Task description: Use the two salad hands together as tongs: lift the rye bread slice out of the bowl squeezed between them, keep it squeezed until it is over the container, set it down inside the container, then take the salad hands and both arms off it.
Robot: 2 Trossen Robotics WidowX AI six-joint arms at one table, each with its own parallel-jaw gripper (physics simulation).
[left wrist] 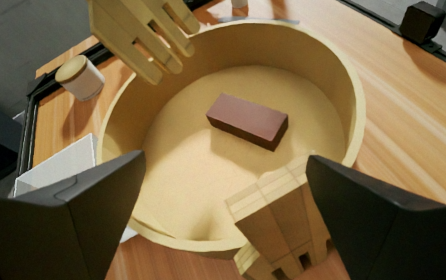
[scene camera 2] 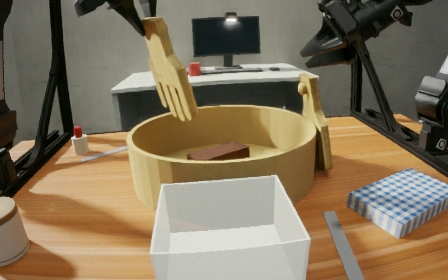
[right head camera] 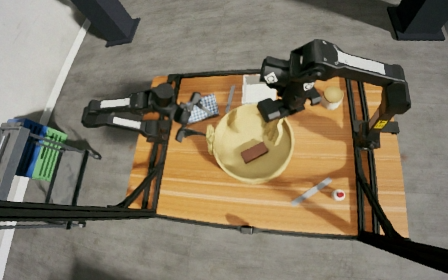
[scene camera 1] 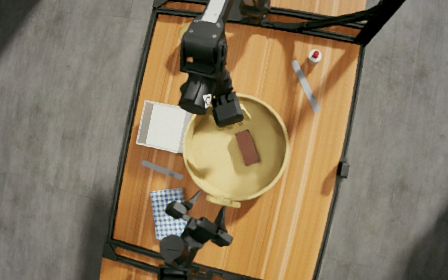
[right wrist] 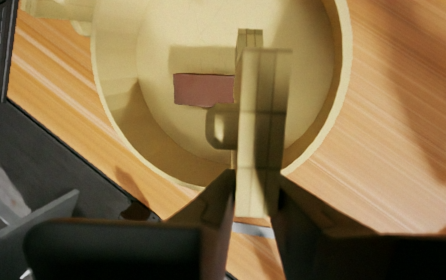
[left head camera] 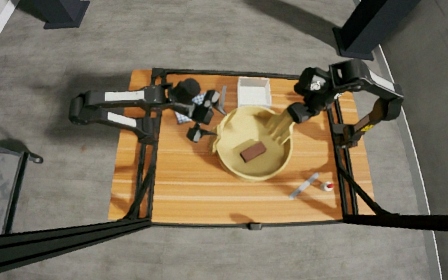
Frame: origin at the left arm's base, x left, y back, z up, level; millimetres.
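Seen in the pictures: left gripper, fingertip midpoint: (left wrist: 227,161) (scene camera 2: 304,61) (right head camera: 209,125) (scene camera 1: 213,197) (left head camera: 222,125); right gripper, fingertip midpoint: (scene camera 2: 149,33) (right head camera: 281,117) (scene camera 1: 227,102) (right wrist: 250,178); left arm's base, link origin: (scene camera 2: 433,149) (right head camera: 160,138) (scene camera 1: 202,277) (left head camera: 149,137); right arm's base, link origin: (scene camera 2: 1,183) (right head camera: 363,143) (scene camera 1: 257,14) (left head camera: 341,142).
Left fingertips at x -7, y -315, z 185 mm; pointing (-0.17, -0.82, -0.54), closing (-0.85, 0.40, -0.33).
Pixels of each thing's top centre, then the offset from my left fingertips to it.
- brown rye bread slice, top centre: (left wrist: 244,114) (right wrist: 206,91) (scene camera 2: 218,150) (scene camera 1: 246,147) (right head camera: 254,151) (left head camera: 254,151) dx -49, dy -150, dz -166 mm
- wooden salad hand, top centre: (right wrist: 169,153) (scene camera 2: 167,15) (scene camera 1: 221,113) (right head camera: 271,112) (left head camera: 289,115) dx +7, dy -222, dz +87 mm
- white open container, top centre: (scene camera 2: 224,209) (left wrist: 51,196) (scene camera 1: 160,126) (right head camera: 259,88) (left head camera: 255,90) dx +234, dy -161, dz -128 mm
- checked blue cloth block, top centre: (scene camera 2: 407,191) (scene camera 1: 168,215) (left head camera: 192,107) (right head camera: 199,108) dx +164, dy +129, dz -180 mm
- red-topped bottle, top centre: (scene camera 2: 77,127) (scene camera 1: 316,53) (right head camera: 341,194) (left head camera: 331,185) dx -207, dy -484, dz -140 mm
- lidded jar, top centre: (left wrist: 69,67) (scene camera 1: 190,33) (right head camera: 333,94) dx +206, dy -481, dz -136 mm
The brown rye bread slice (left head camera: 253,151) (scene camera 1: 246,147) (left wrist: 247,120) lies on the floor of the large round bowl (scene camera 1: 286,165) (scene camera 2: 145,175). One wooden salad hand (scene camera 2: 170,70) (left wrist: 150,35) (right wrist: 262,130) is held by my right gripper (right wrist: 250,178), shut on its handle end, with its fingers pointing down over the bowl. The other salad hand (scene camera 1: 224,201) (scene camera 2: 315,115) (left wrist: 280,230) stands tilted against the bowl's outer side. My left gripper (scene camera 1: 212,199) (scene camera 2: 305,60) (left wrist: 227,161) is open and empty, above and apart from that hand. The white open container (scene camera 1: 146,122) (scene camera 2: 155,245) stands beside the bowl.
A checked blue cloth block (scene camera 1: 162,212) (scene camera 2: 400,197) and a grey strip (scene camera 1: 162,170) (scene camera 2: 342,245) lie near the container. Another grey strip (scene camera 1: 305,85) lies by a red-topped bottle (scene camera 1: 314,56). A lidded jar (right head camera: 332,97) (left wrist: 80,79) stands at the back right in the right head view.
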